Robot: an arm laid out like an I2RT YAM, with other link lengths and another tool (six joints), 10 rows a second.
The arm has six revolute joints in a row. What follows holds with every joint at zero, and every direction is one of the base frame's.
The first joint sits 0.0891 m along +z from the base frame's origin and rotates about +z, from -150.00 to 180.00 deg.
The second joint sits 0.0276 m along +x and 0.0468 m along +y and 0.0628 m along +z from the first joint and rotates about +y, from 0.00 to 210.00 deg.
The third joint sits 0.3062 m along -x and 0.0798 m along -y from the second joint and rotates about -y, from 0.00 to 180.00 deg.
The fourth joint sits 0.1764 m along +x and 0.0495 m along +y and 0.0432 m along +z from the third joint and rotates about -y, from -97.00 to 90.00 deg.
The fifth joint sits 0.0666 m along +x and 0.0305 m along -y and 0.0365 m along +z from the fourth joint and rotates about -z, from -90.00 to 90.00 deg.
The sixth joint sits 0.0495 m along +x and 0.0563 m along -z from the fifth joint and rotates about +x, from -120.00 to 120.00 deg.
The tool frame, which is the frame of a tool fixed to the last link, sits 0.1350 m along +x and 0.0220 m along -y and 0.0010 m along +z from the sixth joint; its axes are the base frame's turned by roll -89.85, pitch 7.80 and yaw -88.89 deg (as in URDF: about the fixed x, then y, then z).
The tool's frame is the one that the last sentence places.
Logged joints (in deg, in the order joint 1, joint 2, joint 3, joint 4, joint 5, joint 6), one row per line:
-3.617, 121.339, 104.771, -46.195, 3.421, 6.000
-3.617, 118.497, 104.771, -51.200, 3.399, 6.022
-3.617, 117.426, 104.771, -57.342, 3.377, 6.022
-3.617, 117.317, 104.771, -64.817, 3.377, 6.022
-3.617, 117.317, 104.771, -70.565, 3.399, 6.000
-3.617, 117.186, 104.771, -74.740, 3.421, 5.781
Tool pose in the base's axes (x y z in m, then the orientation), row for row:
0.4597, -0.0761, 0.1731, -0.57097, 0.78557, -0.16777, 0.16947
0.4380, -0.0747, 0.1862, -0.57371, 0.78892, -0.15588, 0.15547
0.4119, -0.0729, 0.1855, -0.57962, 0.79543, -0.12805, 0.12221
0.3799, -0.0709, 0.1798, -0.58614, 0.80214, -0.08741, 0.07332
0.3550, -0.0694, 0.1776, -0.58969, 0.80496, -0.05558, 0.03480
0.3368, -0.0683, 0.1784, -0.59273, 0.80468, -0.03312, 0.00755
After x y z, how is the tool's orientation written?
As a quaternion, x y z w.
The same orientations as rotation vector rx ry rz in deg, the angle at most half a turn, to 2 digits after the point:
-92.98, 127.92, -27.32
-94.15, 129.47, -25.58
-96.92, 133.01, -21.41
-100.85, 138.01, -15.04
-103.86, 141.77, -9.79
-106.18, 144.15, -5.93

